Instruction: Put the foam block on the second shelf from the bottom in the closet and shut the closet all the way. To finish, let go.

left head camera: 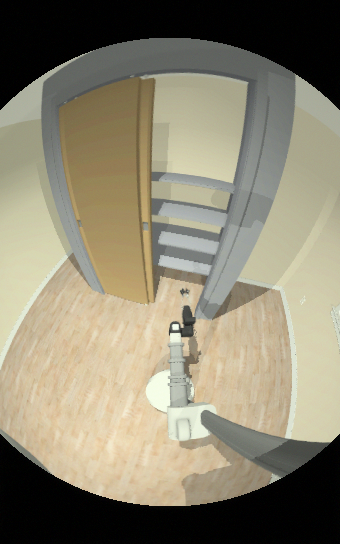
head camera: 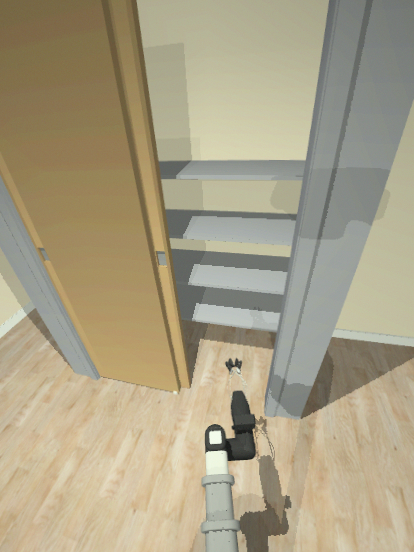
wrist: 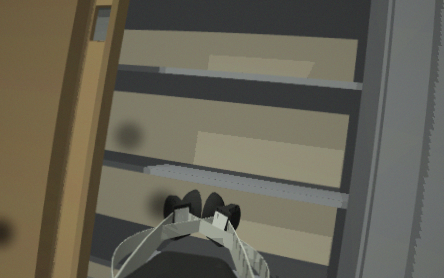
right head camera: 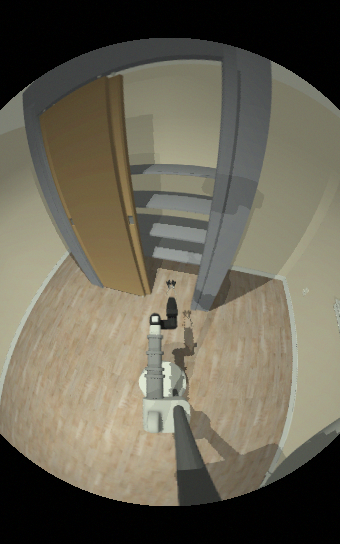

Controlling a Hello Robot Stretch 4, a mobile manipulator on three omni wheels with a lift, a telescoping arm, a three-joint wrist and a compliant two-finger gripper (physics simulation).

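Pixels of known places: gripper, fingertip midpoint: (left head camera: 183, 288) (head camera: 232, 358) (wrist: 203, 207) (right head camera: 170, 279); robot's base, link origin: (left head camera: 168, 389) (right head camera: 163, 381).
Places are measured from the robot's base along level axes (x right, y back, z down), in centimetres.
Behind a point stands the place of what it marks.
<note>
The closet stands partly open. Its tan door panels (head camera: 85, 200) @[x -44.6, y -103.2, z -126.9 cm] (left head camera: 105, 190) @[x -44.4, y -103.2, z -127.7 cm] (right head camera: 82, 190) @[x -51.2, y -105.0, z -127.4 cm] (wrist: 30, 100) @[x -29.6, y -99.1, z -81.2 cm] overlap at the left, and the right part of the doorway is open. Grey shelves show inside. The second shelf from the bottom (head camera: 240, 277) @[x 21.1, y -128.2, z -68.3 cm] (left head camera: 190, 242) @[x 22.1, y -126.3, z -68.3 cm] (right head camera: 179, 233) @[x 19.2, y -125.1, z -68.4 cm] bears nothing on its visible part. My gripper (head camera: 233, 365) @[x 8.9, y -68.3, z -71.7 cm] (left head camera: 185, 291) @[x 8.9, y -68.3, z -71.7 cm] (right head camera: 171, 283) @[x 8.9, y -68.3, z -71.7 cm] (wrist: 203, 207) @[x 8.9, y -68.3, z -71.7 cm] is in front of the opening, pointing at the shelves. Its dark fingertips are close together, with no object visible between them. The foam block does not show in any view. The shelves' left ends are hidden behind the door.
The right grey door post (head camera: 320, 250) @[x 39.0, y -78.6, z -112.6 cm] (left head camera: 240, 210) @[x 34.8, y -78.3, z -126.6 cm] (right head camera: 220, 210) @[x 35.8, y -78.0, z -118.4 cm] (wrist: 380, 150) @[x 31.5, y -79.2, z -80.0 cm] stands close to the right of my gripper. The left post (head camera: 55, 300) @[x -82.3, y -110.8, z -72.6 cm] borders the door panels. A recessed handle (head camera: 161, 258) @[x -18.9, y -102.2, z -99.6 cm] (wrist: 101, 23) @[x -19.0, y -102.2, z -100.3 cm] shows near the panels' right edge. Wooden floor (head camera: 125, 450) @[x -51.6, y -64.5, z 2.7 cm] lies in front.
</note>
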